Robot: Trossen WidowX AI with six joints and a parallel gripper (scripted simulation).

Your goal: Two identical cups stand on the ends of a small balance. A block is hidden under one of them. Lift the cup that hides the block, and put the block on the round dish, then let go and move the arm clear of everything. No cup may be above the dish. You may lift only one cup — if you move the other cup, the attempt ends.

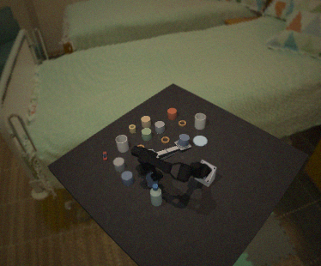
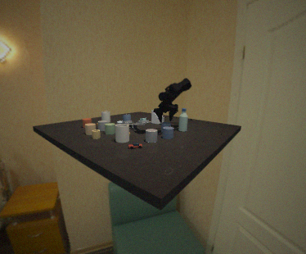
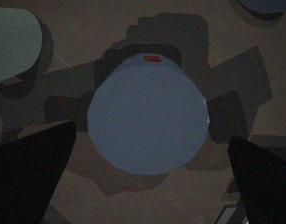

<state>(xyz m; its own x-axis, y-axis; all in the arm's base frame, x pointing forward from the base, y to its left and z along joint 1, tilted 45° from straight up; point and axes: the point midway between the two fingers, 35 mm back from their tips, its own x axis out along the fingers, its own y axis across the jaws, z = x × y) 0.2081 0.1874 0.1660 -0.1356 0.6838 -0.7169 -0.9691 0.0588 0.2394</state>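
Right now my gripper tip is 3 cm above the blue cup and 2 cm to the right of it. From my gripper tip the other things lie so: bottle (12 cm behind, 7 cm to the left, 4 cm above); then toy car (38 cm ahead, 10 cm to the left, 6 cm below); then teal block (13 cm ahead, 10 cm to the right, 2 cm above).
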